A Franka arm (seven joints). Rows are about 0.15 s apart.
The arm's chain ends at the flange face. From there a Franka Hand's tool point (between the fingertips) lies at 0.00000 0.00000 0.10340 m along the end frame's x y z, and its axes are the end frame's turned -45 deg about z.
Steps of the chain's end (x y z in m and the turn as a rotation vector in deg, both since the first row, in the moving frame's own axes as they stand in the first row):
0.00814 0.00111 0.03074 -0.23 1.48 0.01
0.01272 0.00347 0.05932 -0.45 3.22 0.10
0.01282 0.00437 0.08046 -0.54 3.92 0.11
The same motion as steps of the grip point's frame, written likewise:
0.00657 0.00872 0.03070 -1.21 0.88 0.01
0.01007 0.01613 0.05915 -2.60 1.96 0.10
0.01028 0.01785 0.08021 -3.15 2.39 0.11

